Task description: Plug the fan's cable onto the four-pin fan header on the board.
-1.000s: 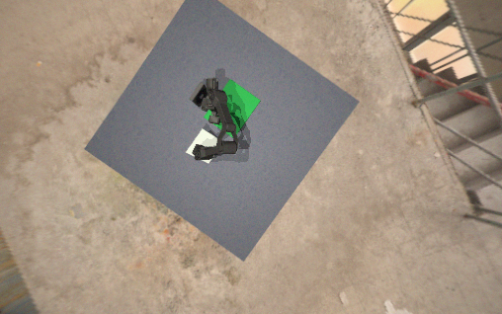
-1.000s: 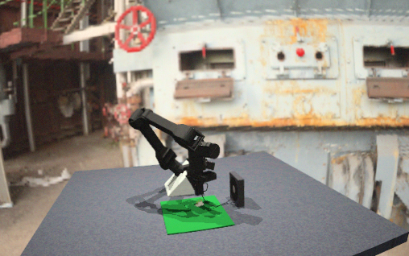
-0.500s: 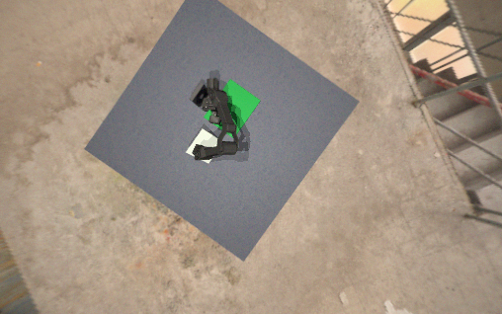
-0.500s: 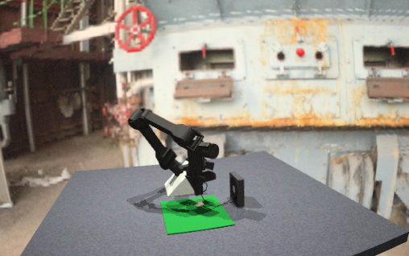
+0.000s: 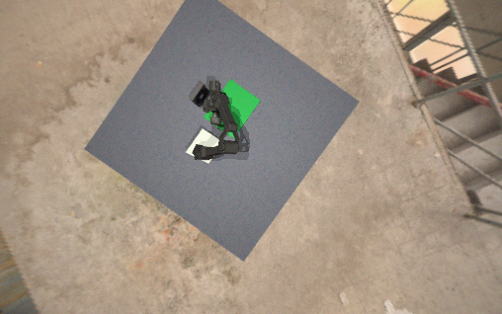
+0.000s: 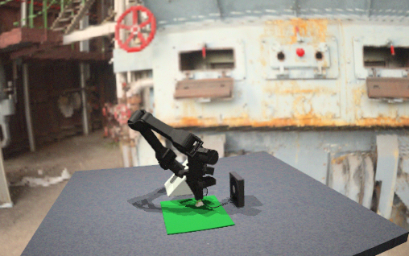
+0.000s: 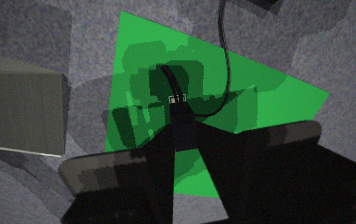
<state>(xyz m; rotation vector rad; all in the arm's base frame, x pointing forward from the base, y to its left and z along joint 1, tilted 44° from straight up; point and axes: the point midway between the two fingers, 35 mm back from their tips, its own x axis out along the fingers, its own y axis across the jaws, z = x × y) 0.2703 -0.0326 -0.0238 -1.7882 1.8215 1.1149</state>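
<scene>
The dark fan plug lies 10 mm to the left of my gripper tip and 10 mm above it. Also, from my gripper tip: black fan (30 mm ahead, 160 mm to the left, 20 mm above); then pale four-pin header (10 mm to the left, 40 mm below); then green board (60 mm ahead, 40 mm to the right, 60 mm below).
</scene>
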